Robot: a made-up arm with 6 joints. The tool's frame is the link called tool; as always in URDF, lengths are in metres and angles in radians.
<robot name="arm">
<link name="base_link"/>
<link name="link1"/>
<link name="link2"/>
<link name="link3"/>
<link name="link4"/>
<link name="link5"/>
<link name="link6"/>
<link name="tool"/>
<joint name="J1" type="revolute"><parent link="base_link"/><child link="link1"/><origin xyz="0.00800 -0.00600 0.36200" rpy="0.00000 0.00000 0.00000"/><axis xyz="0 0 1"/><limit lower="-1.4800" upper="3.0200"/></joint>
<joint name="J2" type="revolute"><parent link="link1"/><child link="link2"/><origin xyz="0.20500 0.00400 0.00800" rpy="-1.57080 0.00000 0.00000"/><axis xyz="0 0 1"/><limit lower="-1.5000" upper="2.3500"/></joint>
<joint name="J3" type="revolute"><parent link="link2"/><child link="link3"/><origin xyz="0.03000 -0.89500 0.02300" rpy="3.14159 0.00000 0.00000"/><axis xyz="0 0 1"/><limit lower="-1.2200" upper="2.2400"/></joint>
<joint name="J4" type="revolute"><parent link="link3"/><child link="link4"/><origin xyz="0.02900 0.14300 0.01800" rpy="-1.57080 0.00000 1.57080"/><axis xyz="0 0 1"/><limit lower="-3.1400" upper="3.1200"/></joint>
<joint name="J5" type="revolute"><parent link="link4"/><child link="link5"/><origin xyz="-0.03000 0.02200 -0.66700" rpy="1.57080 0.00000 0.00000"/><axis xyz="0 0 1"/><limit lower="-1.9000" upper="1.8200"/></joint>
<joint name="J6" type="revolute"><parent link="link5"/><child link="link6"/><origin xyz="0.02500 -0.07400 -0.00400" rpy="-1.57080 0.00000 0.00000"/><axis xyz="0 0 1"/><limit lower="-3.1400" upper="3.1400"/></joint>
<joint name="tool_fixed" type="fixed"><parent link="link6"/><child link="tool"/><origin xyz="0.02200 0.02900 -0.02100" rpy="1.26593 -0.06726 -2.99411"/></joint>
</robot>
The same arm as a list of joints. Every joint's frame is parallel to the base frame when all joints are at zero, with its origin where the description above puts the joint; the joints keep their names.
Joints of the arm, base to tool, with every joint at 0 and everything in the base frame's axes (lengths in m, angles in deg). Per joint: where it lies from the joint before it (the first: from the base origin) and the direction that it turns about. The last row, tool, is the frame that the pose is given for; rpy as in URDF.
J1: axis +z origin 0.008 -0.006 0.362
J2: axis +y origin 0.205 0.004 0.008
J3: axis -y origin 0.03 0.023 0.895
J4: axis -x origin 0.029 -0.018 0.143
J5: axis -y origin 0.667 0.022 -0.03
J6: axis -x origin 0.074 0.004 0.025
tool: origin 0.021 0.029 0.022 rpy 138.19 80.72 -114.62
Joint limits (deg, base to tool): -84.8..173.03 -85.94..134.65 -69.9..128.34 -179.91..178.76 -108.86..104.28 -179.91..179.91

